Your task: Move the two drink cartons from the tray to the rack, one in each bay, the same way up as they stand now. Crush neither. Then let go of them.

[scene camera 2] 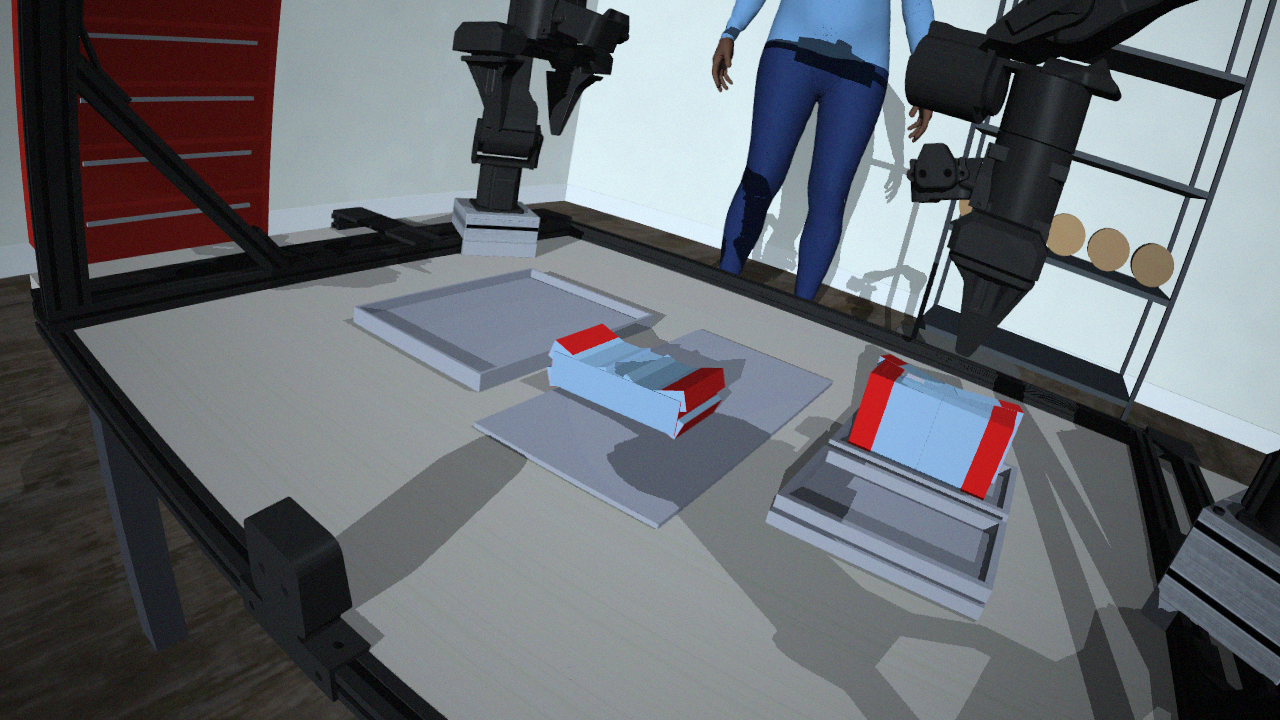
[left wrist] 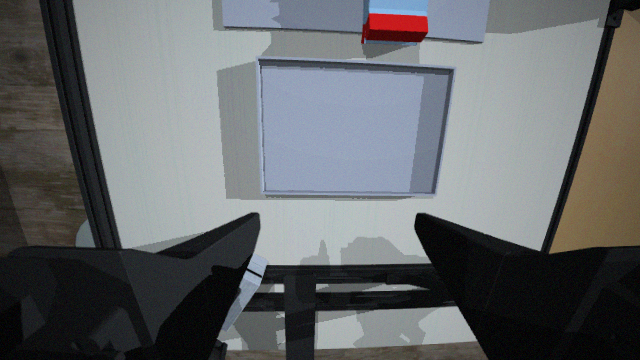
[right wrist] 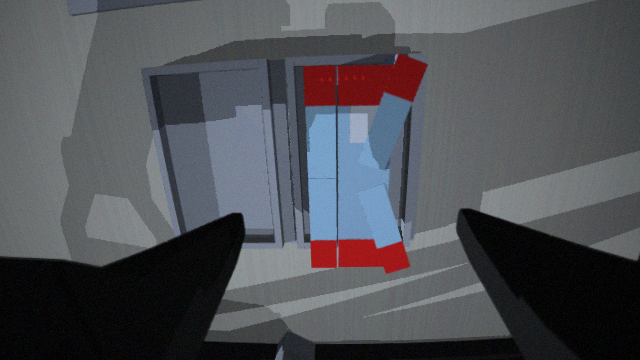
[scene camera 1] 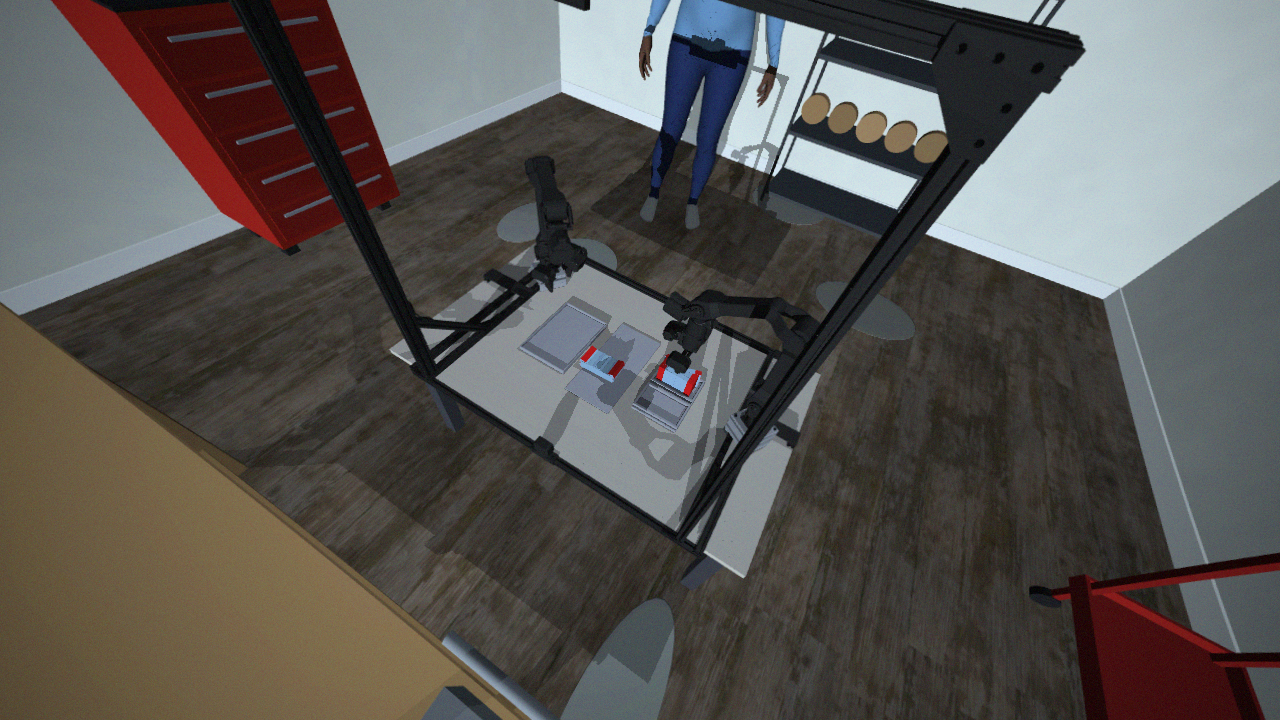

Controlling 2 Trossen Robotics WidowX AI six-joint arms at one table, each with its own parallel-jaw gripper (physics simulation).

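Frame: origin at the left arm's base, x ahead, y up, z right, level; centimetres.
Where they show: left gripper, fingertip midpoint: (scene camera 2: 527, 133) (left wrist: 338, 220) (scene camera 1: 560, 284); right gripper, fingertip midpoint: (scene camera 2: 969, 340) (right wrist: 349, 221); left arm's base, origin of the base link: (scene camera 2: 495, 207).
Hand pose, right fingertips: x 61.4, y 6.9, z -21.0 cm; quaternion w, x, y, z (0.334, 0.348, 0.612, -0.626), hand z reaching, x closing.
Note:
Each offset is from my right fingertips to the top centre of the thing. Level surfaces: height alone.
One blue carton with red ends @(dx -15.6, dy -8.0, dz +19.4 cm) (scene camera 1: 603, 363) (scene camera 2: 617, 392) (left wrist: 397, 27) lies on the flat grey mat @(dy -12.0 cm) (scene camera 1: 590, 394) (scene camera 2: 559, 438); its upper side looks folded inward. The other blue-and-red carton @(dx -0.9, dy -4.6, dz -0.7 cm) (scene camera 1: 677, 379) (scene camera 2: 926, 434) (right wrist: 322, 150) stands on edge in the rack's bay farther back in scene camera 2, its upper flaps bent. The rack's @(dx +2.4, dy -10.4, dz +3.7 cm) (scene camera 2: 877, 559) (right wrist: 275, 150) nearer bay is empty. The tray @(dx -32.2, dy -10.8, dz +25.6 cm) (scene camera 2: 420, 349) (left wrist: 340, 130) is empty. My left gripper (left wrist: 338, 220) is open, raised near its base behind the tray. My right gripper (right wrist: 349, 221) is open above the rack carton.
The mat lies between the tray and the rack. A black frame (scene camera 2: 170, 286) borders the table, with a black block (scene camera 2: 299, 568) at its front edge. A person (scene camera 1: 702, 89) (scene camera 2: 819, 134) stands behind the table, near a shelf unit with round discs.

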